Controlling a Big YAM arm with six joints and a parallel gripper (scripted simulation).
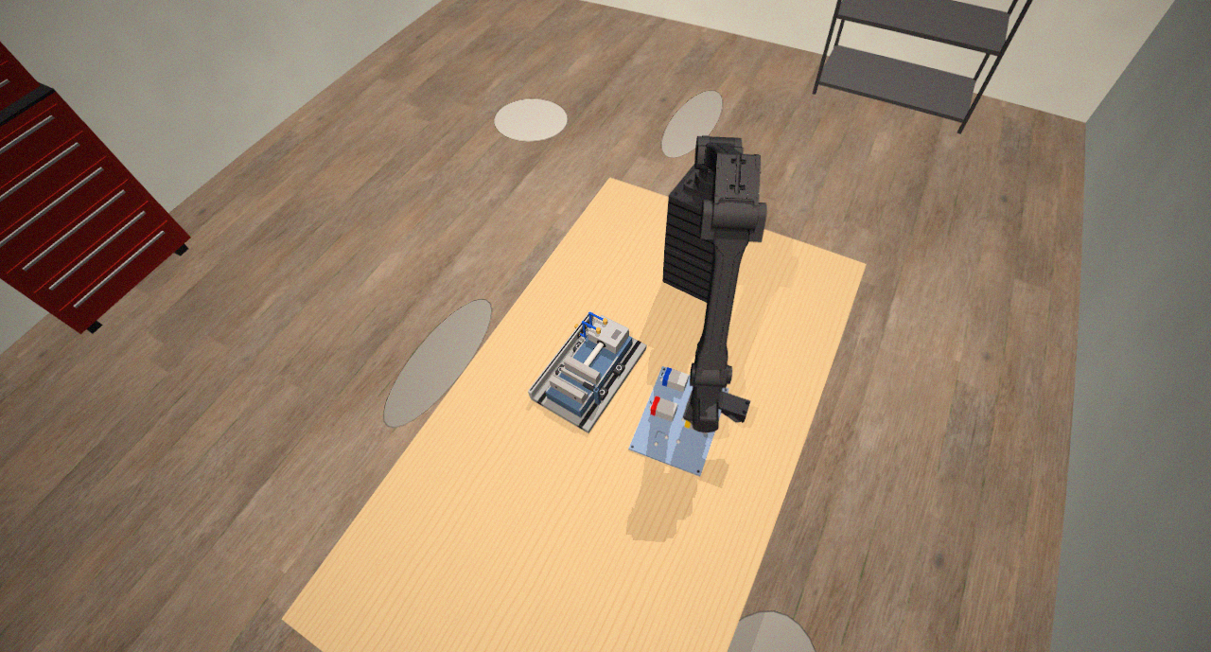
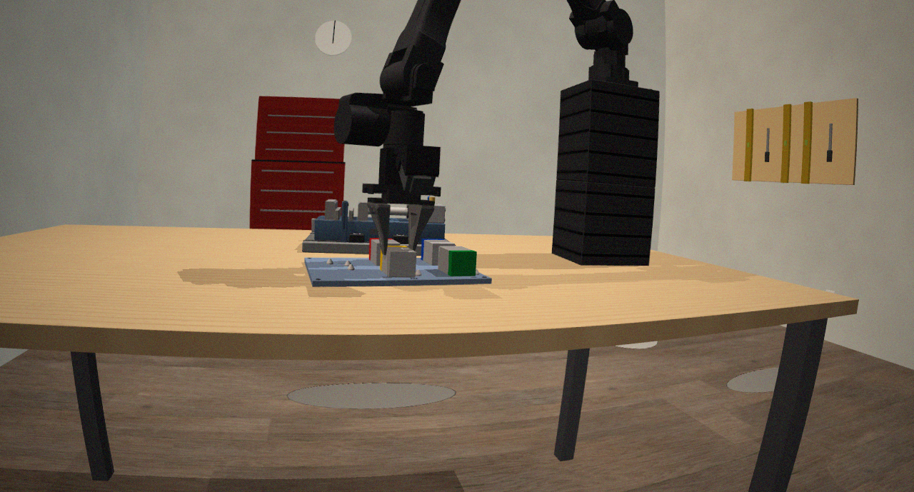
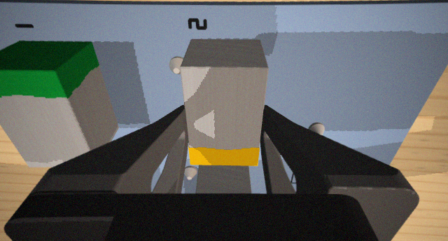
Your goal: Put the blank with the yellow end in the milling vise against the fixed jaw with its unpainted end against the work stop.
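The yellow-ended blank is 2 cm below my hand. The rest, counted from my hand: red-ended blank: 9 cm to the right, 2 cm below, 2 cm ahead; blue plate: 5 cm to the right, 4 cm below, 1 cm ahead; green-ended blank: 9 cm behind, 2 cm to the right, 2 cm below.
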